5 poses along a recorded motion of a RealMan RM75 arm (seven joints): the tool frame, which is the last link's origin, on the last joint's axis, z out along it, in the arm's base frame.
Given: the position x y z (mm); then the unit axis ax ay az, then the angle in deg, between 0 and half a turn.
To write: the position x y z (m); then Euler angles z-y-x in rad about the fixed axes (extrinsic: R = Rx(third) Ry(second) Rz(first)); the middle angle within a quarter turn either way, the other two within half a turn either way. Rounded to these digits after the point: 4 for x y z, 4 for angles.
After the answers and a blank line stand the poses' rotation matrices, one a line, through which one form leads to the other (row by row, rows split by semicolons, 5 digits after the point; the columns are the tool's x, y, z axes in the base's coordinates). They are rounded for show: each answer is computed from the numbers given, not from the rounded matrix.
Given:
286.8, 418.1, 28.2, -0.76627, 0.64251, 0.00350, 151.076
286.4, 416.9, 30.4, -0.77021, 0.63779, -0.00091, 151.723
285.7, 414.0, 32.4, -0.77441, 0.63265, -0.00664, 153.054
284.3, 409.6, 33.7, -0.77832, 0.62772, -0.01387, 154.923
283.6, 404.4, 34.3, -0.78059, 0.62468, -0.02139, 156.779
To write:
0.2868, 0.4181, 0.0282, 1.3313, 0.3107, -2.7370
0.2864, 0.4169, 0.0304, 1.3216, 0.3083, -2.7499
0.2857, 0.4140, 0.0324, 1.3137, 0.3009, -2.7743
0.2843, 0.4096, 0.0337, 1.3082, 0.2907, -2.8085
0.2836, 0.4044, 0.0343, 1.3072, 0.2821, -2.8435

0.22583 -0.92495 0.30572; -0.92157 -0.10112 0.37482; -0.31578 -0.36639 -0.87524
0.23499 -0.92341 0.30346; -0.92428 -0.11566 0.36378; -0.30083 -0.36597 -0.88067
0.24288 -0.92366 0.29641; -0.92968 -0.13440 0.34298; -0.27696 -0.35887 -0.89135
0.24872 -0.92520 0.28662; -0.93695 -0.15482 0.31329; -0.24548 -0.34647 -0.90537
0.25029 -0.92730 0.27834; -0.94417 -0.17016 0.28213; -0.21426 -0.33341 -0.91811

